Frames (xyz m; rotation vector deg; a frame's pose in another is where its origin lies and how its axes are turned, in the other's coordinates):
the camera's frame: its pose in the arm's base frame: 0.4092 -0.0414 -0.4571 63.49 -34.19 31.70
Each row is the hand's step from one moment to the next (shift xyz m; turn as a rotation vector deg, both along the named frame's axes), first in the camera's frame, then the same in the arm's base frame.
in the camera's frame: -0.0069 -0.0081 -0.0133 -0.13 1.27 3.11
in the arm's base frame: 0.0027 0.0088 -0.0143 -1.46 -2.47 1.75
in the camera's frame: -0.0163 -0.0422 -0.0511 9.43 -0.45 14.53
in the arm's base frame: 0.0253 0.0311 -0.0552 4.68 -12.62 10.91
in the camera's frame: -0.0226 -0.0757 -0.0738 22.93 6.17 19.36
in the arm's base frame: 0.0471 0.0399 -0.0887 9.10 -13.30 26.06
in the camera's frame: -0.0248 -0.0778 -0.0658 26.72 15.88 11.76
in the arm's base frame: 0.0457 0.0315 -0.0890 6.50 -2.43 32.50
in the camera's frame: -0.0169 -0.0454 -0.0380 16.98 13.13 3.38
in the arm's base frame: 0.0248 0.0177 -0.0535 2.75 3.32 21.30
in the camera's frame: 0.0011 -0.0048 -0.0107 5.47 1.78 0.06
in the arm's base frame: 0.0058 0.0084 -0.0058 2.71 1.18 4.93
